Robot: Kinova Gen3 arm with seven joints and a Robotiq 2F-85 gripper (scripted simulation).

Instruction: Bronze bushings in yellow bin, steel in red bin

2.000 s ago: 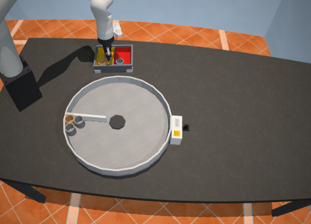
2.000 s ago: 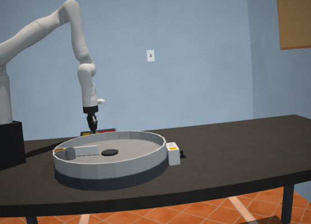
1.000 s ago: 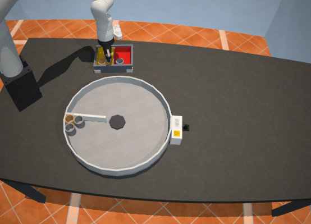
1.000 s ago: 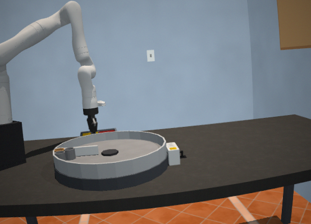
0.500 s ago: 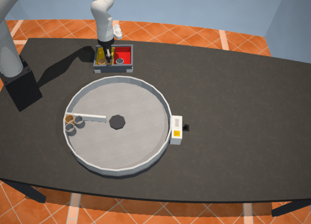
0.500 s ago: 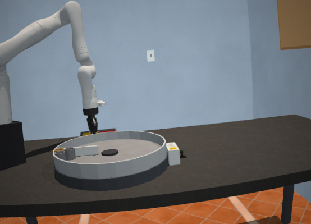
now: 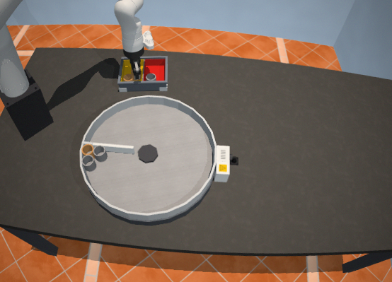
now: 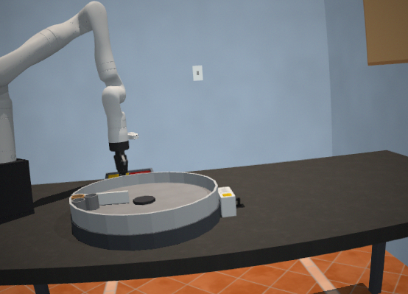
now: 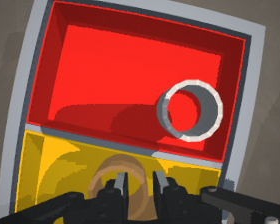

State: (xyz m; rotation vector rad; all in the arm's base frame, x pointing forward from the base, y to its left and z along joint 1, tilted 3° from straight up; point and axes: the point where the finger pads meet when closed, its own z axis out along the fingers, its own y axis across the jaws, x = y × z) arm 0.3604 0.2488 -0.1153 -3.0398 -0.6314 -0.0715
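My hand is 20 mm to the right of the yellow bin, 20 mm short of it and 20 mm above it. Round my hand: turntable (350 mm to the right, 120 mm ahead, 10 mm above).
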